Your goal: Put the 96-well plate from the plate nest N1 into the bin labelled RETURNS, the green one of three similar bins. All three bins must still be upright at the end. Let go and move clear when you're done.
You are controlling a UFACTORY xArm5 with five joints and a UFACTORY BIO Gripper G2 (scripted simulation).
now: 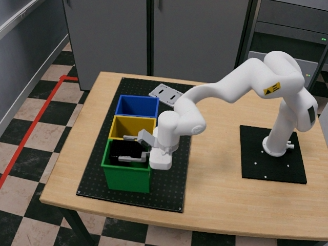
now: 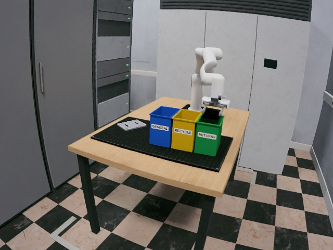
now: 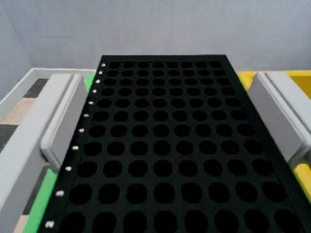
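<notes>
My gripper is now 1 cm above the black 96-well plate. Round my hand: green returns bin 13 cm below; blue general bin 26 cm to the right, 13 cm below, 1 cm ahead; yellow recycle bin 13 cm to the right, 13 cm below, 1 cm ahead.
</notes>
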